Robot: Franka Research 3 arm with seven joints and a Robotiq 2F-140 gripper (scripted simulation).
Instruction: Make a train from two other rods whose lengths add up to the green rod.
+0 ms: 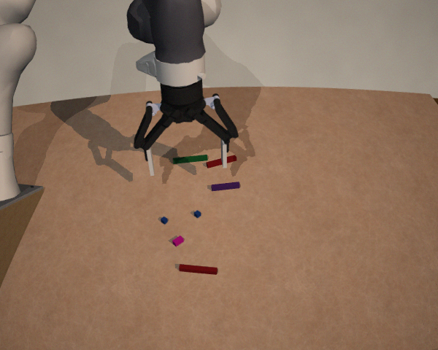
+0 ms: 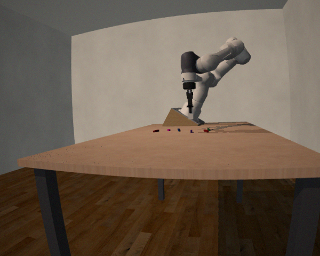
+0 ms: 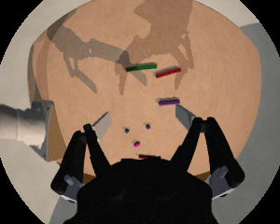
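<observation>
Right now the purple rod is 8 cm below my hand, 8 cm ahead of it and 1 cm to the left of it. Also, from my hand: magenta rod: 14 cm to the right, 8 cm below, 2 cm behind; green rod: 10 cm to the left, 8 cm below.
</observation>
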